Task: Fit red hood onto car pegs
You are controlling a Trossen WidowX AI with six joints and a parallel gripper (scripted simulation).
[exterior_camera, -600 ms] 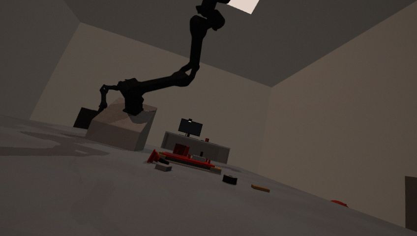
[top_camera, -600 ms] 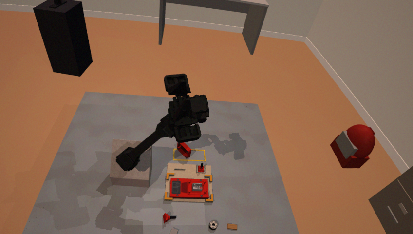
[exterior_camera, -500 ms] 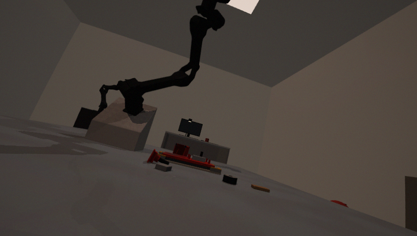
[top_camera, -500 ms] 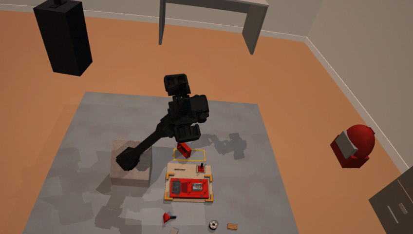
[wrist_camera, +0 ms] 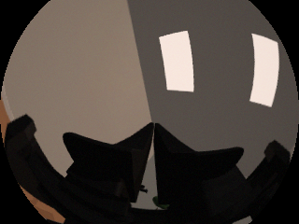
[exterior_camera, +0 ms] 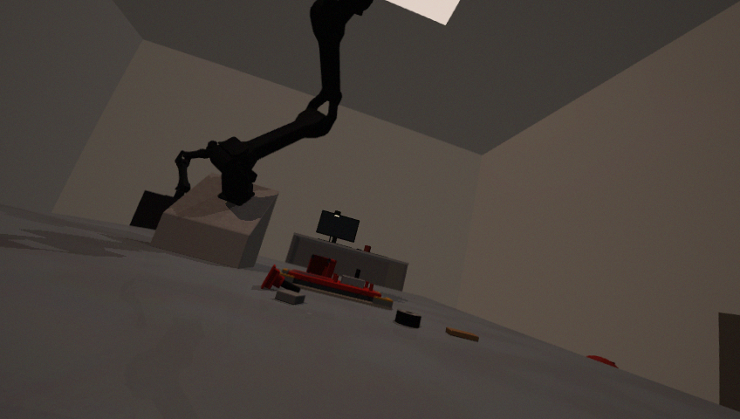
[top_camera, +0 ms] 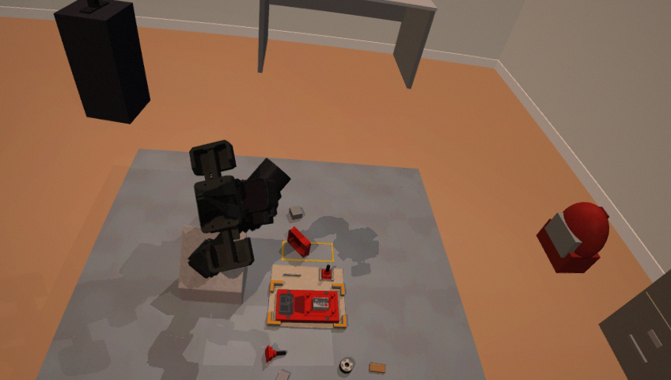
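Right now my gripper tip is 11 cm short of the red hood, 53 cm to the right of it and 74 cm above it. From my gripper tip the other things lie so: tan block 41 cm ahead, 13 cm to the left, 78 cm below; then black wheel 31 cm ahead, 12 cm to the left, 77 cm below; then grey engine block 21 cm ahead, 31 cm to the left, 76 cm below.
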